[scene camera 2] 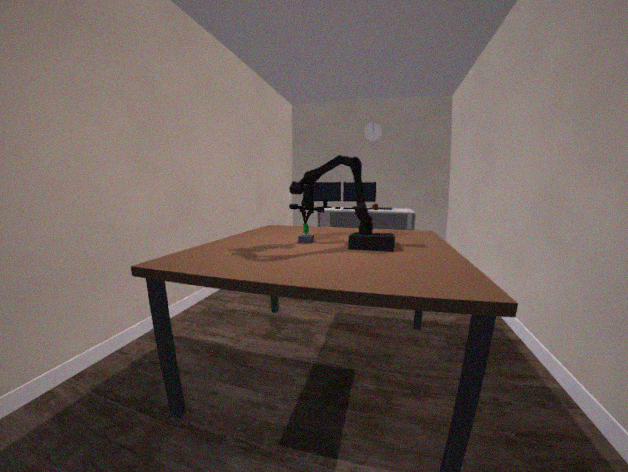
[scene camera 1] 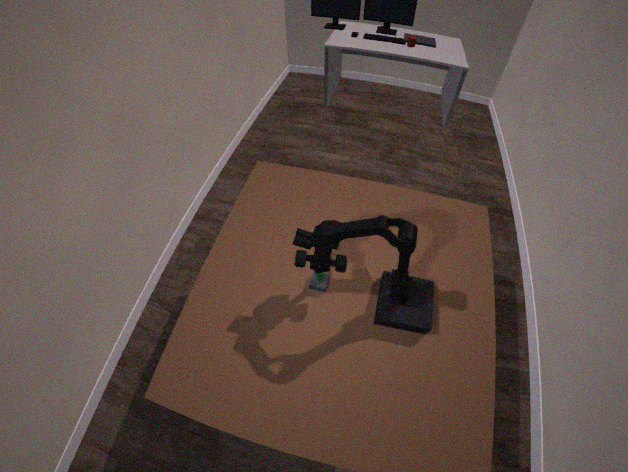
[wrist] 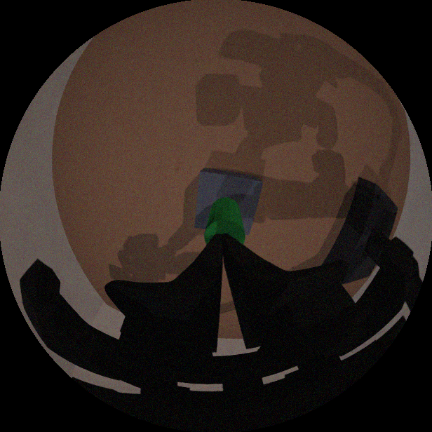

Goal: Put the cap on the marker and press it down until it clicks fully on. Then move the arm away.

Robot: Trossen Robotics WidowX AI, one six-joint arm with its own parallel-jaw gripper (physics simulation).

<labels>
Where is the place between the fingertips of the gripper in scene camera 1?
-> At 318,272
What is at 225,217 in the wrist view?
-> A green cap.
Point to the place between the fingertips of the gripper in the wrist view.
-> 220,239
</labels>
